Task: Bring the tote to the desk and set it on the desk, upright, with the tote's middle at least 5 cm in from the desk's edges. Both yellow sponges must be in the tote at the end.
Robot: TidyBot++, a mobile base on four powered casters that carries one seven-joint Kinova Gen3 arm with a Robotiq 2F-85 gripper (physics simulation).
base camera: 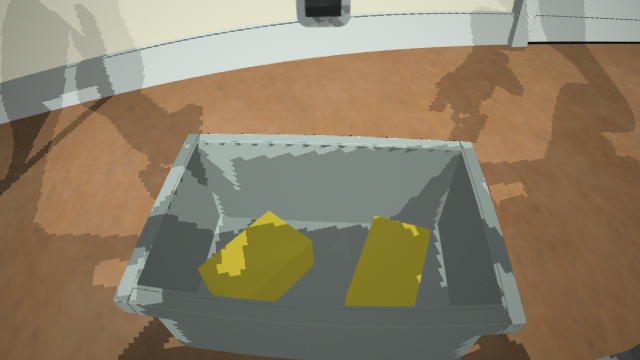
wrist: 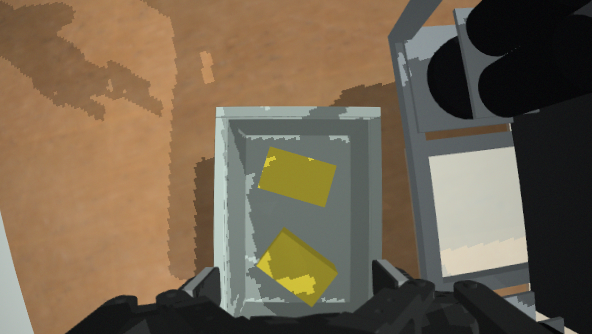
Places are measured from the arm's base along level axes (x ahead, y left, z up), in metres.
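Pixels of known places: gripper, fingertip midpoint: (wrist: 296, 281).
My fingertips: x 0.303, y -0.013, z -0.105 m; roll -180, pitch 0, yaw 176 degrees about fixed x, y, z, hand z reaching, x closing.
Observation:
Behind a point stands the place of what it marks.
The grey tote (base camera: 320, 320) {x 0.207, y -0.003, z -0.277 m} (wrist: 280, 113) {x 0.307, y -0.151, z -0.277 m} stands upright on the brown floor. Both yellow sponges lie inside it. One sponge (base camera: 390, 265) {x 0.291, y -0.073, z -0.349 m} (wrist: 297, 177) {x 0.296, y -0.074, z -0.349 m} is at the right in the base camera view and upper in the wrist view. The other sponge (base camera: 280, 265) {x 0.299, y 0.032, z -0.349 m} (wrist: 302, 267) {x 0.304, y 0.055, z -0.349 m} is at the left in the base camera view, turned at an angle, and lower in the wrist view. My gripper (base camera: 323, 9) {x 0.303, y -0.013, z -0.105 m} (wrist: 296, 281) {x 0.303, y -0.013, z -0.105 m} is open and empty above the tote, its fingers wide apart; in the base camera view a fingertip shows at the top edge. The desk cannot be made out.
A cream wall (base camera: 225, 12) {x 0.817, y 0.151, z -0.272 m} with a pale baseboard (base camera: 300, 47) {x 0.832, y 0.007, z -0.368 m} runs behind the tote. My base's grey frame (wrist: 412, 150) and dark parts are close beside the tote at the right of the wrist view. Shadows lie across the floor (base camera: 280, 95) {x 0.684, y 0.045, z -0.397 m}.

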